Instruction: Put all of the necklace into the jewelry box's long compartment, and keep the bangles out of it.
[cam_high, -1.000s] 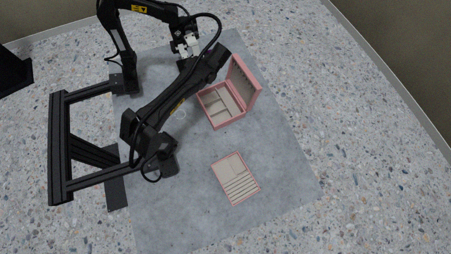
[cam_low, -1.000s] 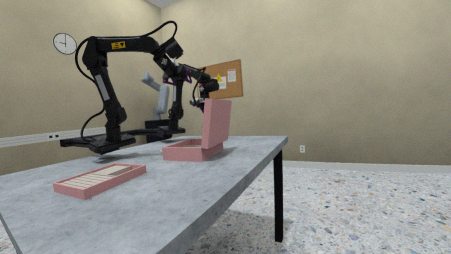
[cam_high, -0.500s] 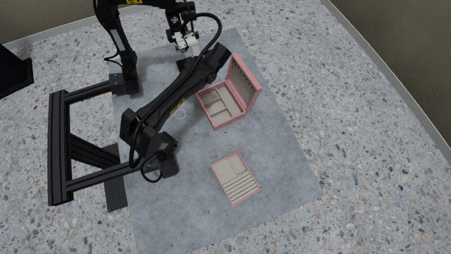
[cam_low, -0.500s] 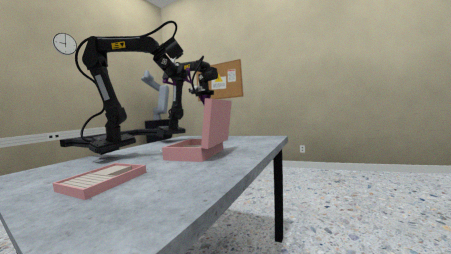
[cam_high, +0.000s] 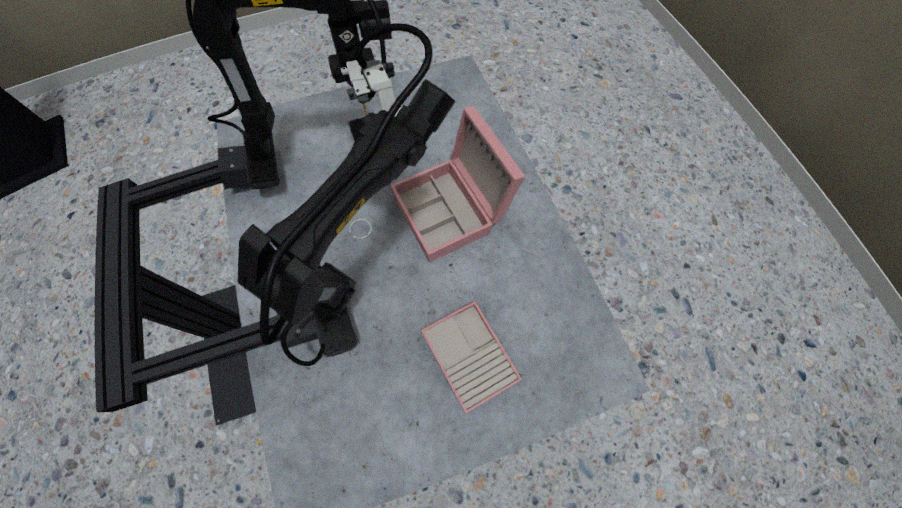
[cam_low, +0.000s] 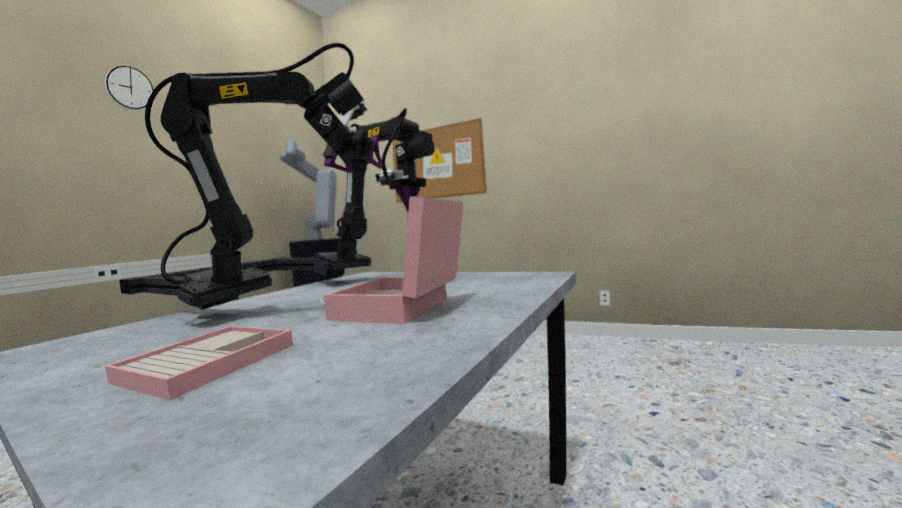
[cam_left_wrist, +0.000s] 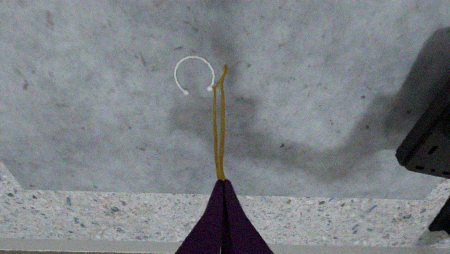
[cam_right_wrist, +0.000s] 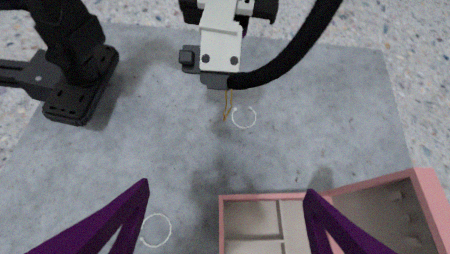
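The pink jewelry box is 290 mm to the right of my left hand, 120 mm below it and 90 mm ahead of it. Also, from my left hand: pink slotted tray 660 mm to the right, 230 mm below, 60 mm behind.
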